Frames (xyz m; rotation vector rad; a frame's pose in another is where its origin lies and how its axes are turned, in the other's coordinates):
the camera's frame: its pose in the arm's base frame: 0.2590 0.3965 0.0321 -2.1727 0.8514 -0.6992
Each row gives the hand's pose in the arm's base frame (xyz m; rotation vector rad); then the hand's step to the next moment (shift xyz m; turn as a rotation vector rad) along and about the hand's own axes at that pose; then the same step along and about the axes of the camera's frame.
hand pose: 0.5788 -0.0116 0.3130 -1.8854 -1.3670 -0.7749
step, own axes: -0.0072 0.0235 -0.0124 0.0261 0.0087 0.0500
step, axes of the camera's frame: 0.0261 0.0051 0.0071 -0.0287 -0.0275 0.0409
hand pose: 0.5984 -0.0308 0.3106 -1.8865 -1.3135 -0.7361
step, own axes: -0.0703 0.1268 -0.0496 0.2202 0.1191 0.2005
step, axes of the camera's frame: 0.1271 0.0656 0.0549 -0.0565 -0.2294 0.2169
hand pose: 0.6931 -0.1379 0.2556 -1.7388 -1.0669 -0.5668
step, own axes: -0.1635 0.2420 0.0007 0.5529 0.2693 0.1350
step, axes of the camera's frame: 0.0963 0.1931 0.1968 0.1444 -0.5248 0.3165
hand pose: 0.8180 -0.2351 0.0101 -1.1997 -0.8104 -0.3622
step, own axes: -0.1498 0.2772 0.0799 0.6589 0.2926 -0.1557
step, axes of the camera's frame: -0.1408 0.1180 0.2682 0.4507 -0.4781 0.3351
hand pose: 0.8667 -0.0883 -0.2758 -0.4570 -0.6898 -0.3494
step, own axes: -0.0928 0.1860 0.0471 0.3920 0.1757 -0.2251
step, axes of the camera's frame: -0.1677 -0.0410 0.1251 0.3416 -0.2055 0.2762
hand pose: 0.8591 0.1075 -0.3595 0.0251 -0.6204 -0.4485
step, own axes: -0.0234 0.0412 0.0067 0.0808 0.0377 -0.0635
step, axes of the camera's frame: -0.0380 -0.0236 0.0170 0.0743 -0.0354 0.0722
